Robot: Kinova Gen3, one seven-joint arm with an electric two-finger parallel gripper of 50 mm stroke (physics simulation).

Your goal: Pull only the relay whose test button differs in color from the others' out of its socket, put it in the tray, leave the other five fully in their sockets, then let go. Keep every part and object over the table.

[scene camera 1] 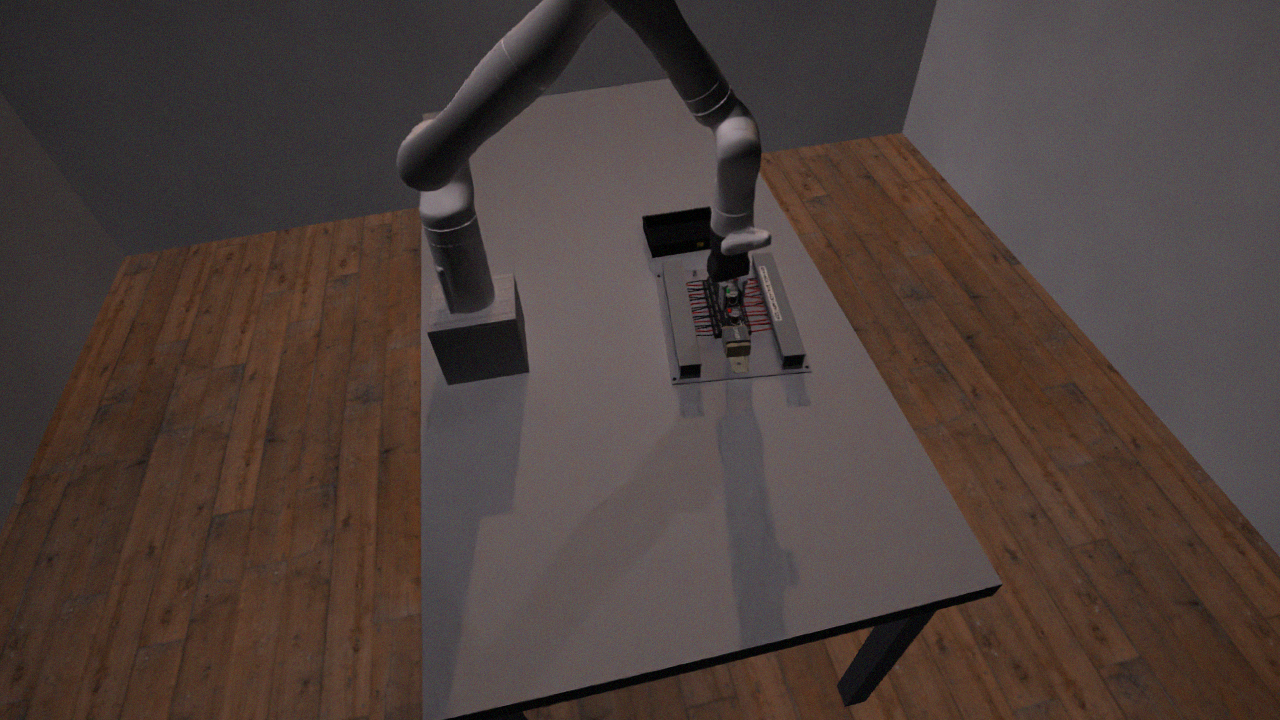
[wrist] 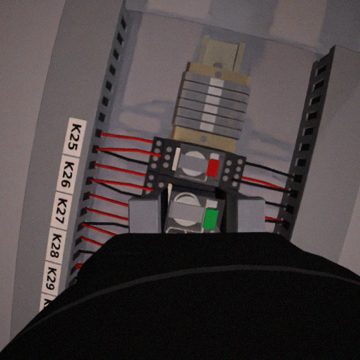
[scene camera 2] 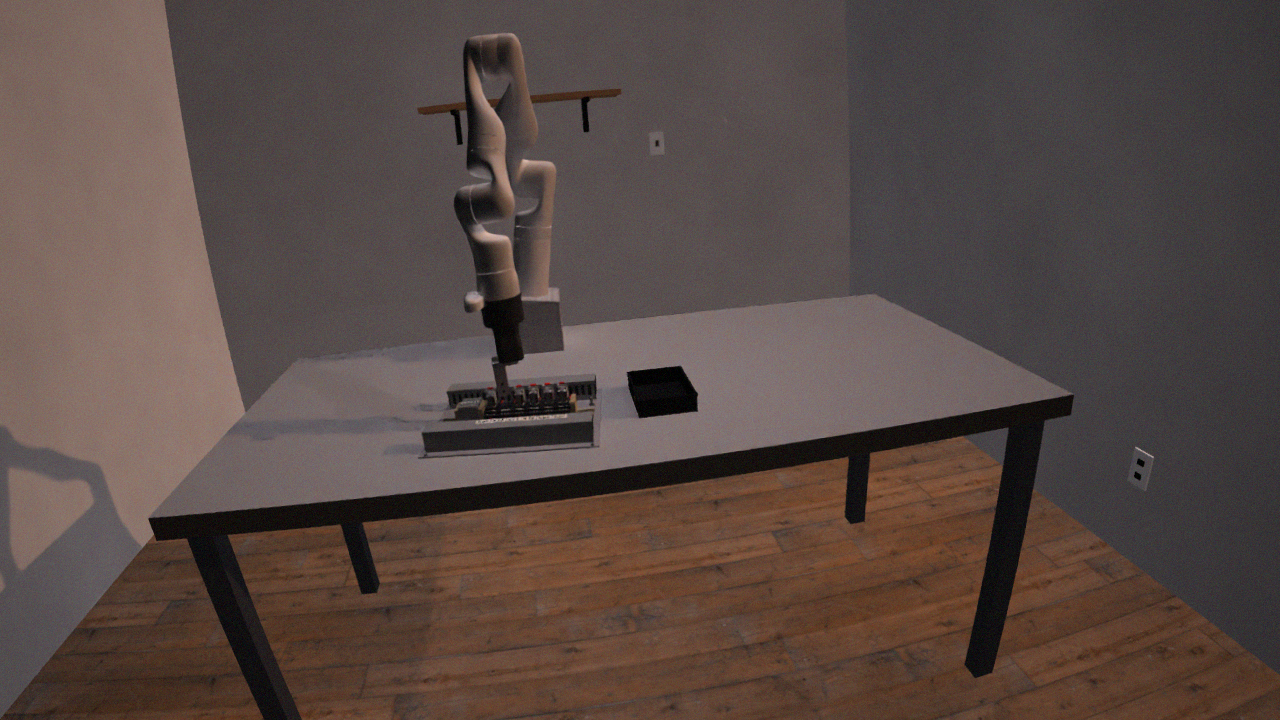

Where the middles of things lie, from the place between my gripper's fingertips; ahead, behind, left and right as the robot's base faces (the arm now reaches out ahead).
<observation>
I see the relay [wrist: 189,210] 20 mm above my hand. Round my hand: panel [scene camera 1: 763,360] (10 mm ahead, 20 mm to the left, 60 mm below); then black tray [scene camera 1: 694,229] (40 mm ahead, 300 mm to the left, 60 mm below).
</observation>
